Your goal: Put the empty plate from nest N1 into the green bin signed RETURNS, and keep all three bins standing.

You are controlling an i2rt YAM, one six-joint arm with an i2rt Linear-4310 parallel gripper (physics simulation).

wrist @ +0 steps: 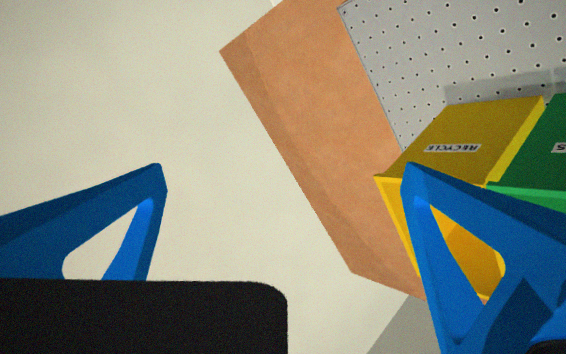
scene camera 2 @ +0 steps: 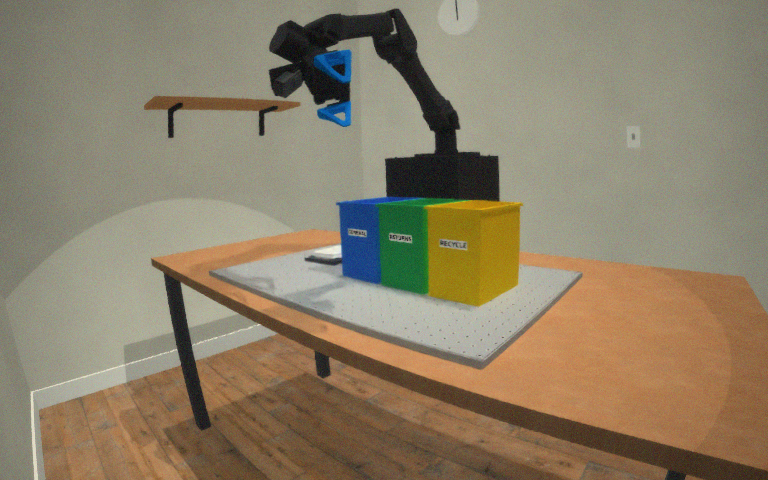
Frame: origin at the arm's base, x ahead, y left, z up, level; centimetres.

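Seen in the pictures: gripper, fingertip midpoint: (wrist: 283, 176) (scene camera 2: 346, 104); arm's base at its link origin: (scene camera 2: 446, 156).
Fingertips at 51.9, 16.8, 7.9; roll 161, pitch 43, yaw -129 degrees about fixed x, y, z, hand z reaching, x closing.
Note:
Pixels of each thing's middle, then the offset from my fingertips to it, as dx, dy, dz. Level surfaces: height alone.
- green bin at the middle of its body: (scene camera 2: 426, 242) -24.3, -3.2, -27.9
- blue bin at the middle of its body: (scene camera 2: 383, 236) -24.3, -16.5, -27.9
- yellow bin at the middle of its body: (wrist: 476, 193) (scene camera 2: 476, 248) -24.4, +10.0, -27.9
- flat white thing at the middle of its body: (scene camera 2: 337, 251) -28.3, -39.8, -35.0
- low dark base at the middle of its body: (scene camera 2: 337, 255) -28.3, -39.8, -36.2
- grey perforated board at its surface level: dz -36.9
- wooden table at its surface level: dz -38.2
My gripper (scene camera 2: 347, 90) (wrist: 283, 176) is open and empty, high above the table and the bins. The green bin (scene camera 2: 403, 263) (wrist: 535, 145) signed RETURNS stands upright between the blue bin (scene camera 2: 360, 257) and the yellow bin (scene camera 2: 453, 277) (wrist: 480, 120), which also stand upright. The green bin is cut off at the right edge of the wrist view, and its inside is hidden. A flat white thing (scene camera 2: 328, 252), perhaps a plate, lies on a low dark base (scene camera 2: 321, 260) left of the blue bin, which partly hides it. No N1 mark is readable.
The bins stand on a grey perforated board (scene camera 2: 317, 302) (wrist: 415, 55) on the wooden table (scene camera 2: 640, 345) (wrist: 310, 110). The black robot pedestal (scene camera 2: 441, 178) is behind the bins. A wall shelf (scene camera 2: 220, 103) hangs at the back left.

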